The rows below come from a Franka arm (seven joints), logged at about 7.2 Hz.
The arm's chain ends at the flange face. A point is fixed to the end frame.
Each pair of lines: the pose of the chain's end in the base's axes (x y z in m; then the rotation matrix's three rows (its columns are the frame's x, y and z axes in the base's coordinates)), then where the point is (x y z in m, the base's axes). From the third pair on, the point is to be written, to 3 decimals.
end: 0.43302 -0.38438 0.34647; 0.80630 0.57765 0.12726; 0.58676 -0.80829 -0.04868; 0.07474 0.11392 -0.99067
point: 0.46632 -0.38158 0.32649
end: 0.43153 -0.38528 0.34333; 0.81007 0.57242 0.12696; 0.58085 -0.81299 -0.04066; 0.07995 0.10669 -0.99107
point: 0.46485 -0.38252 0.32337
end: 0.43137 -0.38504 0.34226; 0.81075 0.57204 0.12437; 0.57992 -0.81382 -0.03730; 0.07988 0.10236 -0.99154
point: 0.465 -0.382 0.322
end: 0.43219 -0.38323 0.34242; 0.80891 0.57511 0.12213; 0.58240 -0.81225 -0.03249; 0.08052 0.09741 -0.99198
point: 0.465 -0.380 0.322
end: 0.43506 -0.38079 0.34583; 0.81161 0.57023 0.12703; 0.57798 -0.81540 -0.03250; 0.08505 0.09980 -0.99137
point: 0.468 -0.378 0.326
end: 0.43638 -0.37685 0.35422; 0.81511 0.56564 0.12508; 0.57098 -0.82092 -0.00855; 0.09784 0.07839 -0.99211
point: 0.470 -0.374 0.334
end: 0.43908 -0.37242 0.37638; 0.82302 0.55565 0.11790; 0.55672 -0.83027 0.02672; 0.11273 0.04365 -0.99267
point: 0.472 -0.369 0.356
